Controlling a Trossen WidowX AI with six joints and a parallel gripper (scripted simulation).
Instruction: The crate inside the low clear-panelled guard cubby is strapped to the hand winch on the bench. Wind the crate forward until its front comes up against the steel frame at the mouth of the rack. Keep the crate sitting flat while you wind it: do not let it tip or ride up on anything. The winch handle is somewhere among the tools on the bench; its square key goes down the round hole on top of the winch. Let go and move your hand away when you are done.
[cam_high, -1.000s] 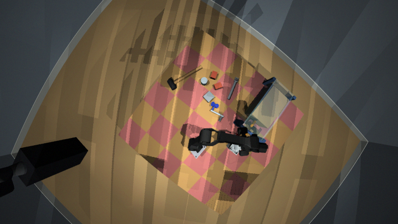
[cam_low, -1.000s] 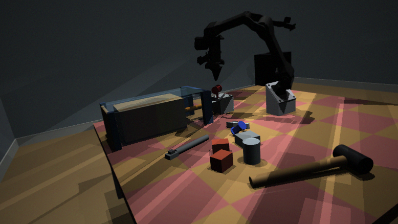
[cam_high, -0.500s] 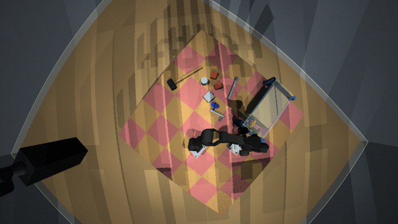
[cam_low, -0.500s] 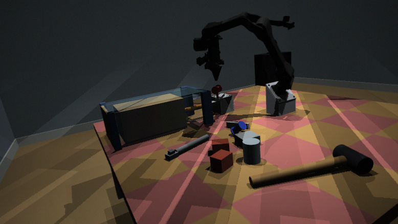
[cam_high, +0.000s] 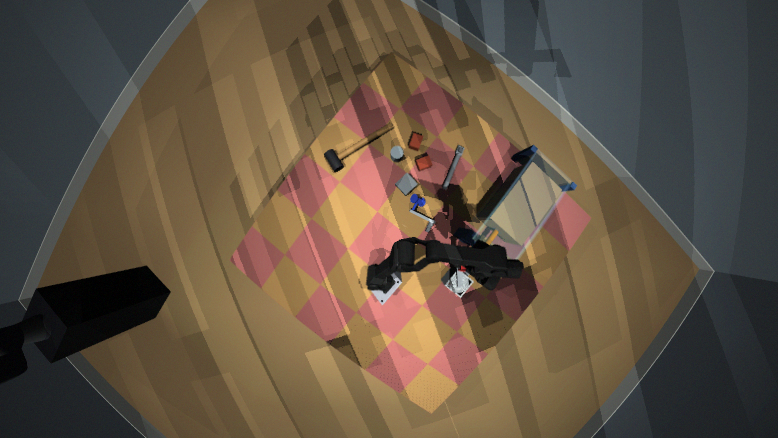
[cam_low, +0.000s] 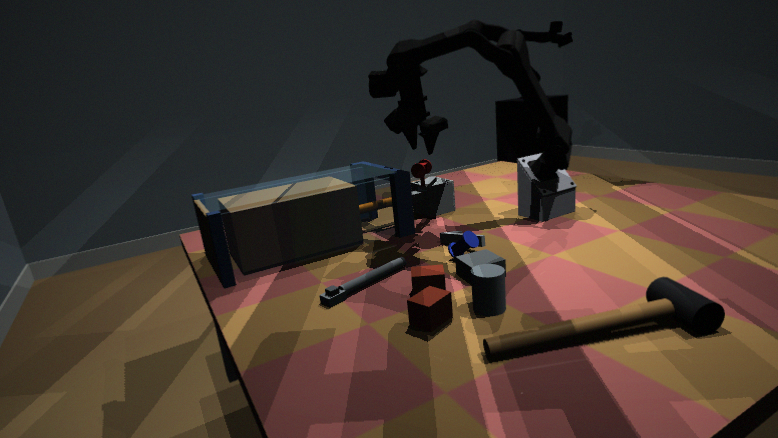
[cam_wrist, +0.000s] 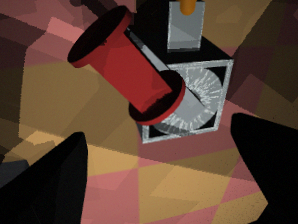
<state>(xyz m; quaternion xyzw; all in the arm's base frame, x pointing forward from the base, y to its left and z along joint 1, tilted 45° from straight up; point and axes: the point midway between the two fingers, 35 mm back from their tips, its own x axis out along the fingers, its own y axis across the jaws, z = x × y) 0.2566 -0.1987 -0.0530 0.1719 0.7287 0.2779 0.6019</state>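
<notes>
The red knob lies 1 cm ahead of my gripper tip, 1 cm to the left of it and 6 cm below it. The rest, counted from my gripper tip: grey winch 8 cm behind, 7 cm to the right, 16 cm below; then blue-knobbed winch handle 6 cm ahead, 25 cm to the left, 17 cm below; then grey crank arm 2 cm behind, 2 cm to the right, 9 cm below.
</notes>
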